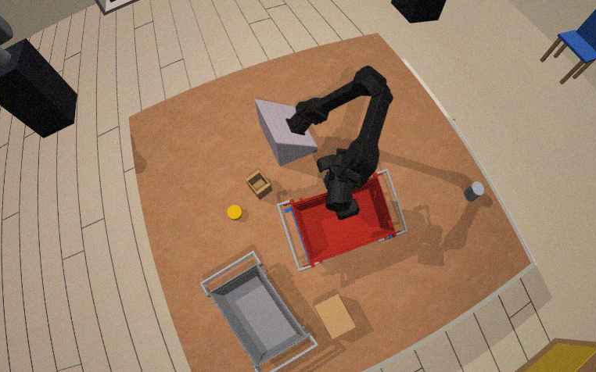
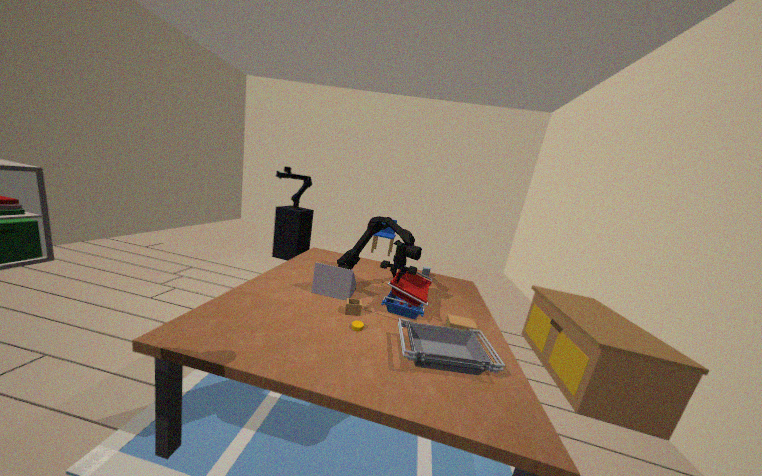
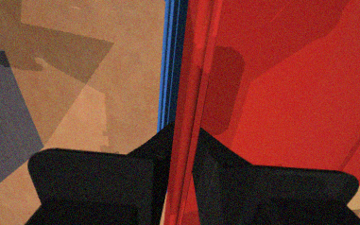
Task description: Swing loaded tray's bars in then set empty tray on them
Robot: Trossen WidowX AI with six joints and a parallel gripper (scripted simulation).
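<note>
Now: the red tray 8 cm ahead of my gripper tip and 1 cm above it. From my gripper tip the other things lie so: yellow disc (31 cm to the right, 10 cm below, 10 cm behind); cardboard box (20 cm to the right, 16 cm behind, 10 cm below); tan block (34 cm ahead, 12 cm to the right, 8 cm below).
</note>
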